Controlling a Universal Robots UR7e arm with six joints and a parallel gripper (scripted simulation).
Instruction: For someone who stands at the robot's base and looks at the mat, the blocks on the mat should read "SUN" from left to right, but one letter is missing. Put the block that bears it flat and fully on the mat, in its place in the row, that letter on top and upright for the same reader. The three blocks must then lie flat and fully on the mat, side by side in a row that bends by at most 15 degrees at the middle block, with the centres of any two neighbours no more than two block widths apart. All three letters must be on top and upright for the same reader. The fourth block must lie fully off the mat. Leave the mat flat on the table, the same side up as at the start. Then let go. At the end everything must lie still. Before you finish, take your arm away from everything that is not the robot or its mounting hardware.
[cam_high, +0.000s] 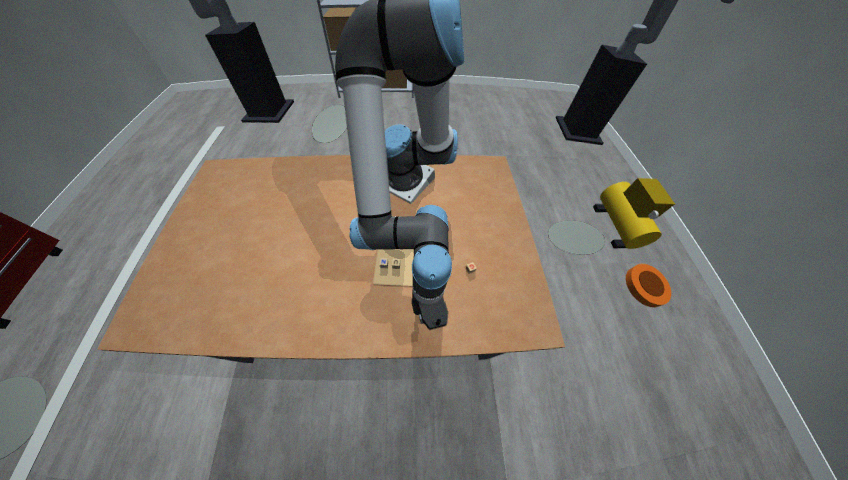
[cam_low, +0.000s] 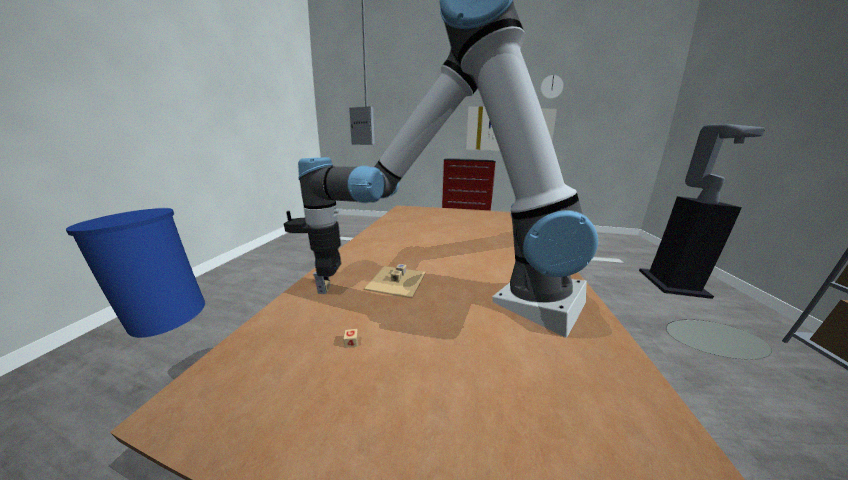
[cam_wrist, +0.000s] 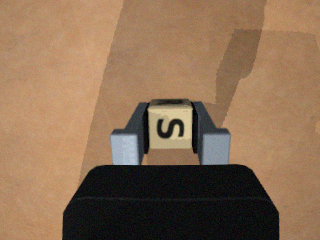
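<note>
Right now the letter block is 170 mm behind my hand and 110 mm to the right of it. Also, from my hand: mat: 170 mm behind, 110 mm to the right, 20 mm below.
</note>
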